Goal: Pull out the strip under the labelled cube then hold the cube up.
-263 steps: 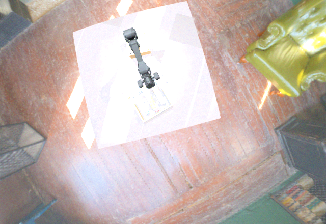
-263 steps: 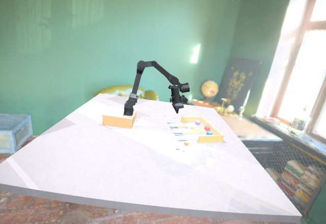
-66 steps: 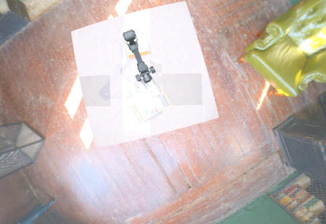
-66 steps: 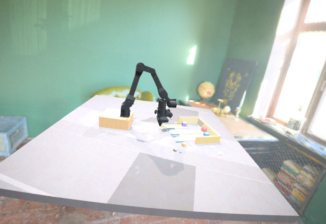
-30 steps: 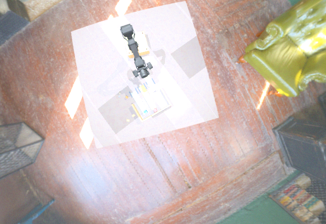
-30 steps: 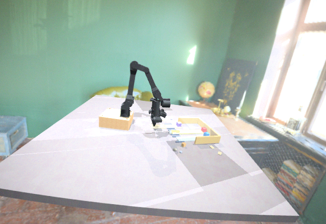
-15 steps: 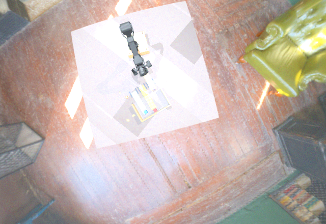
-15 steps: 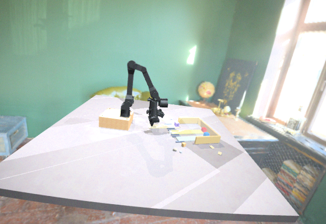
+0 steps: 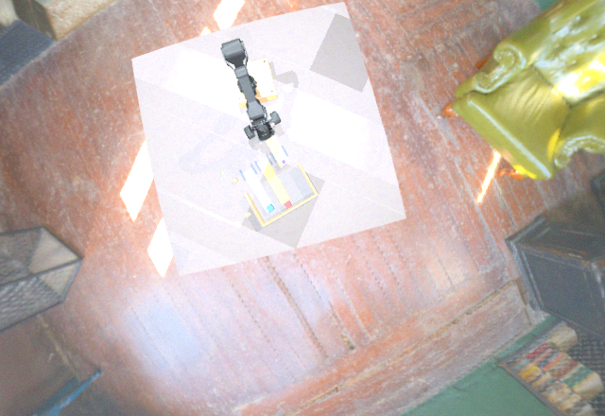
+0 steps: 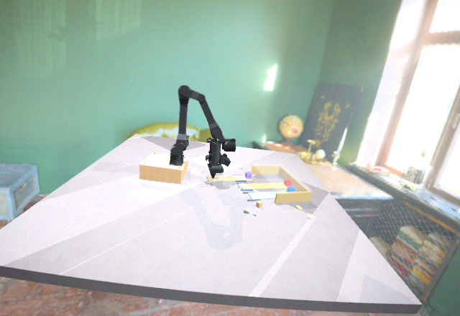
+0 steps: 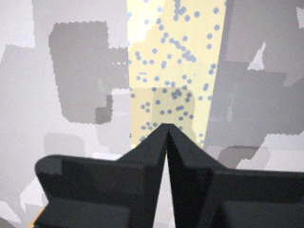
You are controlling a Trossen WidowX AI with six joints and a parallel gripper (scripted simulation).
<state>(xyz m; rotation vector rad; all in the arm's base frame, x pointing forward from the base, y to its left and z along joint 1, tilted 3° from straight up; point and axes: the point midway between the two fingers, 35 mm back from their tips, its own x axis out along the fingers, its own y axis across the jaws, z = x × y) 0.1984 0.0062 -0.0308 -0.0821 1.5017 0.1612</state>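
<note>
Right now my gripper tip is 20 cm short of the purple cube, 3 cm to the right of it and 2 cm below it.
</note>
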